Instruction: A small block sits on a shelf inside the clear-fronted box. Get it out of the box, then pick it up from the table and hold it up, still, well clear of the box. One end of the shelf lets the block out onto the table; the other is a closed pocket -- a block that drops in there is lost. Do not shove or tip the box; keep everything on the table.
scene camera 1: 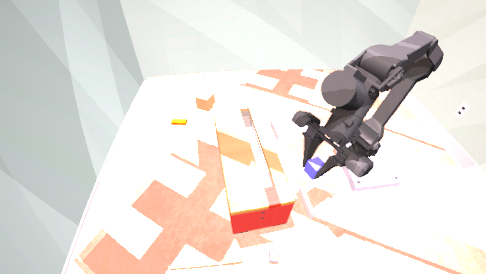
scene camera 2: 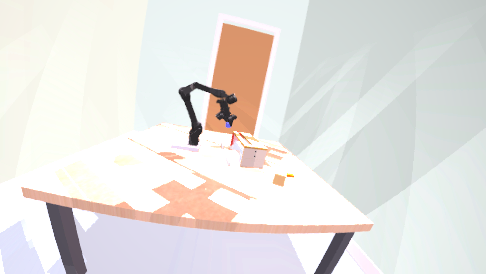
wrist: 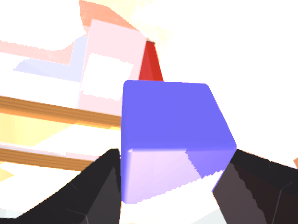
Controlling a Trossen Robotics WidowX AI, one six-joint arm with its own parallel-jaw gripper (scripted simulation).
long box: scene camera 1; scene camera 2; wrist 68, 77
same spot on long box: (scene camera 1: 258, 194) = (scene camera 2: 243, 133)
